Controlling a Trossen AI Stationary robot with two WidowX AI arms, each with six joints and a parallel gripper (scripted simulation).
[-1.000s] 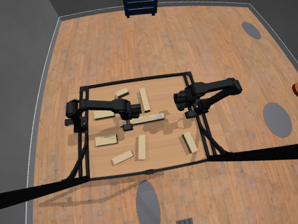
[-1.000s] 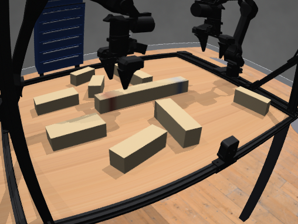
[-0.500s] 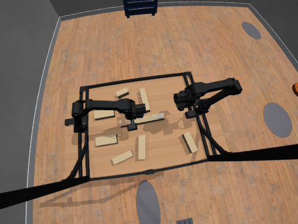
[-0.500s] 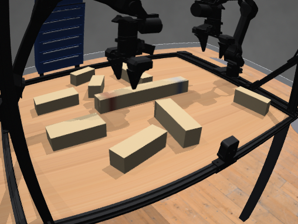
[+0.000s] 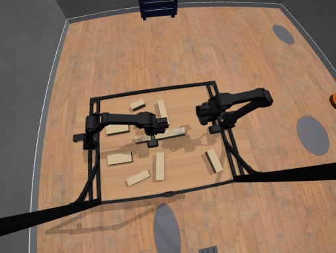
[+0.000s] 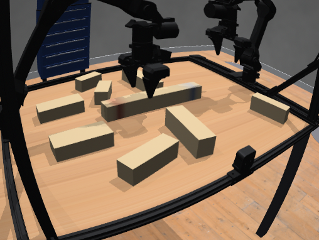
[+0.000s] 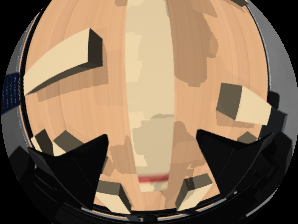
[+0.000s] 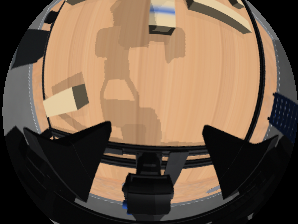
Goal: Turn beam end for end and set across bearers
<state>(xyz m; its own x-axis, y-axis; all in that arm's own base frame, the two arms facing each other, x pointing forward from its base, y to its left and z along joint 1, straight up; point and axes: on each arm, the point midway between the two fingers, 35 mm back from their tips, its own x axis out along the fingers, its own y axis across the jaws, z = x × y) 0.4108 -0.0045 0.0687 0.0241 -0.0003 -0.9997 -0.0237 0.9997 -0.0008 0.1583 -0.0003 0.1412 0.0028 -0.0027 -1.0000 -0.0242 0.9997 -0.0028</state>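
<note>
My left gripper is now 50 mm to the left of the beam and 70 mm above it.
</note>
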